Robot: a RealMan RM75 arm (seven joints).
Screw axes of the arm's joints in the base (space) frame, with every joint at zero. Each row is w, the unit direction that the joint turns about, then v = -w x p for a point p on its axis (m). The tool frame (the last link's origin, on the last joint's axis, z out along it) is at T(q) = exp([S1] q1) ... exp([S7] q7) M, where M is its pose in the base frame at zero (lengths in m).
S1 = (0, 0, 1, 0, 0, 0)
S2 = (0, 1, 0, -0.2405, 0, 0)
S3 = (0, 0, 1, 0, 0, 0)
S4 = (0, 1, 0, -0.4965, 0, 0)
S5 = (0, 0, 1, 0, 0, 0)
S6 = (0, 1, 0, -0.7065, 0, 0)
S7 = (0, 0, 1, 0, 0, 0)
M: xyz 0 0 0.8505 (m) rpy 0 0 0 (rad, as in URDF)
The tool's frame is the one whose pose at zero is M.
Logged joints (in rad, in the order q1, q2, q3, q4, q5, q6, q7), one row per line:
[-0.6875 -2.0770 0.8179 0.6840 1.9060 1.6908 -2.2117]
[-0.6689 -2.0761 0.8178 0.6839 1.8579 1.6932 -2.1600]
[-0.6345 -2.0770 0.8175 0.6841 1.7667 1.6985 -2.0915]
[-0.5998 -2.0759 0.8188 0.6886 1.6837 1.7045 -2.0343]
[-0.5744 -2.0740 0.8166 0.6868 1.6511 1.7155 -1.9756]
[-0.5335 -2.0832 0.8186 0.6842 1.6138 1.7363 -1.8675]
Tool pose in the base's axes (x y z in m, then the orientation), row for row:
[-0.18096 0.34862 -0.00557 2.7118 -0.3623 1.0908]
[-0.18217 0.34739 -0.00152 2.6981 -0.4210 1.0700]
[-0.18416 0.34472 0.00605 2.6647 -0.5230 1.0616]
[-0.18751 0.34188 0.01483 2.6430 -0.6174 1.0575]
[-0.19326 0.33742 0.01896 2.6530 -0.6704 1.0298]
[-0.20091 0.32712 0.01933 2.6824 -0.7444 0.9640]
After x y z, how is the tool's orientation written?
As angles about the fixed x, y, z axes (roll, pitch, yaw), in radians.
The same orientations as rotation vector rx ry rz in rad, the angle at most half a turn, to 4 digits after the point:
[2.5051 1.3863 0.7719]
[2.5231 1.3356 0.8519]
[2.5293 1.2716 0.9996]
[2.5361 1.2180 1.1323]
[2.5611 1.1692 1.1947]
[2.6064 1.0744 1.2753]

